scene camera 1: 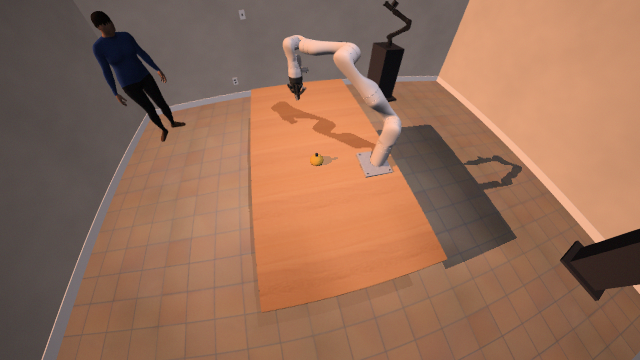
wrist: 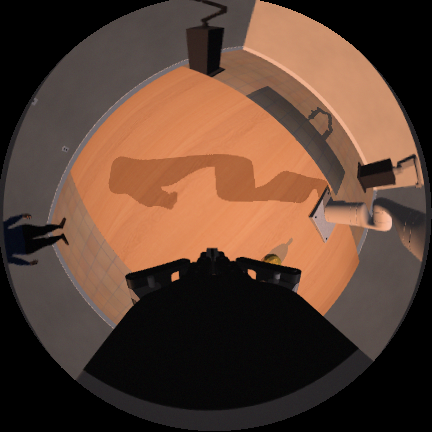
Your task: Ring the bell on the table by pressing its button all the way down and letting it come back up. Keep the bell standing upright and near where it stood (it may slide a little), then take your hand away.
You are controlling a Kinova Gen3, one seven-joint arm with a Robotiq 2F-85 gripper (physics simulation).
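Pixels of known places: gripper, between the fingertips: (scene camera 1: 297, 99) (wrist: 211, 254); arm's base, origin of its link: (scene camera 1: 377, 161) (wrist: 328, 211).
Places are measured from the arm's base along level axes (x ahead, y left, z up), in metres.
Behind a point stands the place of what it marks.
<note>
A yellow bell (scene camera 1: 316, 160) {x 0.360, y -0.130, z 0.020 m} stands upright on the wooden table (scene camera 1: 320, 215) {x 0.473, y 0.200, z -0.017 m}, with its black button (scene camera 1: 316, 154) {x 0.351, y -0.151, z 0.048 m} on top. In the wrist view the bell (wrist: 272, 259) {x 0.329, y -0.177, z 0.018 m} shows right of the fingers, partly hidden by the right finger linkage. My gripper (scene camera 1: 297, 97) {x 0.360, y -0.430, z 0.267 m} (wrist: 211, 254) {x 0.360, y -0.430, z 0.267 m} is shut and empty. It points down, high above the far part of the table, well apart from the bell, behind it and a little to its left in the scene view. The button is hidden or too small to tell in the wrist view.
The arm's base plate (scene camera 1: 367, 169) {x 0.094, y 0.036, z -0.001 m} (wrist: 322, 229) {x 0.093, y 0.004, z 0.002 m} is fixed at the table's right edge, right of the bell. A person in blue (scene camera 1: 120, 57) (wrist: 15, 237) stands beyond the table's far left. A dark pedestal (scene camera 1: 385, 70) (wrist: 204, 50) with a small arm stands behind the table.
</note>
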